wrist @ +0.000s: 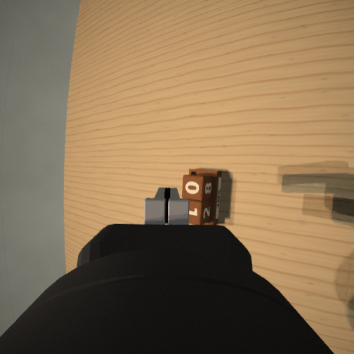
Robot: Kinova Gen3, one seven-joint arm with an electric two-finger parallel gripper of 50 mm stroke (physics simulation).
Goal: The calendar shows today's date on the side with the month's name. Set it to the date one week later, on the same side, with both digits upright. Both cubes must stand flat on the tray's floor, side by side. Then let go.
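Observation:
The calendar is a small brown tray (206,171) right of the centre in the wrist view, with a pale strip of small dark lettering (218,198) on its right side. Two brown cubes sit side by side in it. The farther cube (198,181) shows a white 0 on its left visible face and an 8 on its right one. The nearer cube (200,214) shows a partly covered digit, 1 or 7, and a 2. The digits look turned sideways in this view. My gripper (167,199) is shut and empty, left of the cubes. A finger hides part of the nearer cube; the cubes' undersides are hidden.
The wooden table (200,90) extends around the calendar. Its left edge runs down the view, with grey floor (30,150) beyond. Shadows of the arm fall on the table at the right. The black gripper body (165,290) covers the bottom of the view.

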